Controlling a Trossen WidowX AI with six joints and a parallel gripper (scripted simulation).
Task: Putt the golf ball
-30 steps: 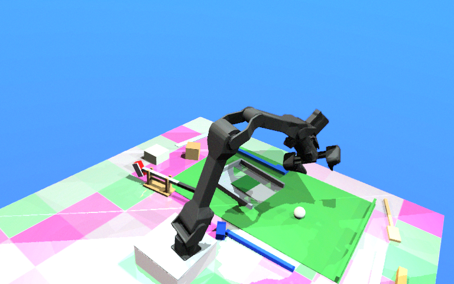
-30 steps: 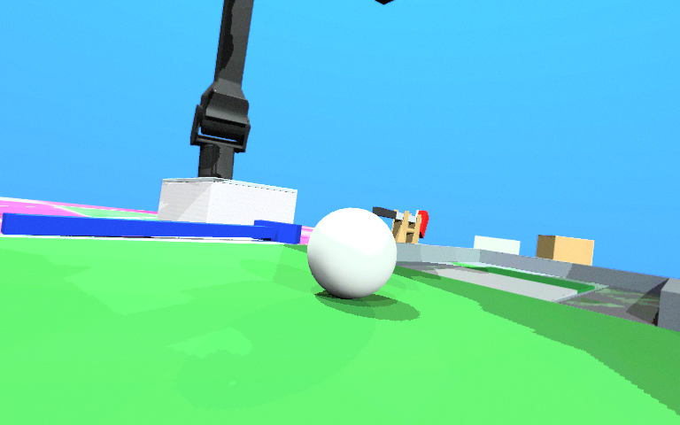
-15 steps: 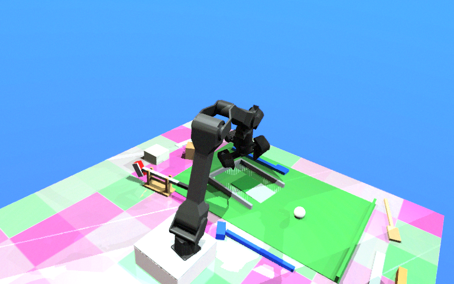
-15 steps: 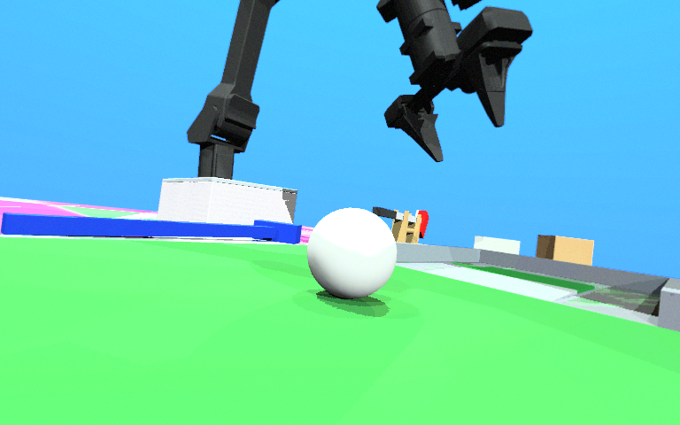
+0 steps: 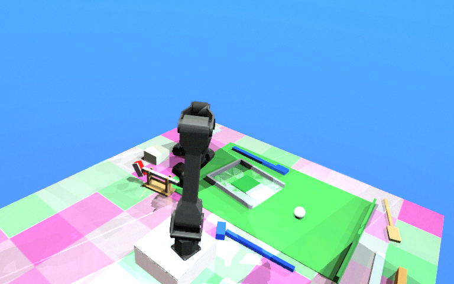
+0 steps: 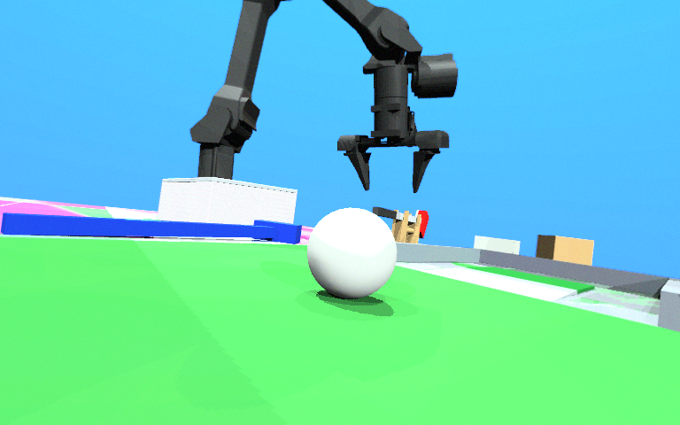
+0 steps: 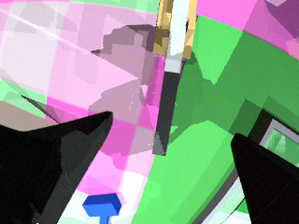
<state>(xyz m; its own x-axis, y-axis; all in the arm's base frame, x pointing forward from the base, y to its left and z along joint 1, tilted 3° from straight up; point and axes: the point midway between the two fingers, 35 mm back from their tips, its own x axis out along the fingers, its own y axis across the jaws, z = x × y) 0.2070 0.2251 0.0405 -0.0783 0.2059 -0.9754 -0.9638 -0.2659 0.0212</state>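
Right now the blue putter is 310 mm to the right of my gripper tip and 90 mm below it. The rest, counted from my gripper tip: red putter 40 mm behind, 110 mm to the left, 40 mm below; tan rack 40 mm behind, 130 mm to the left, 70 mm below; tan box 220 mm ahead, 230 mm to the left, 70 mm below.
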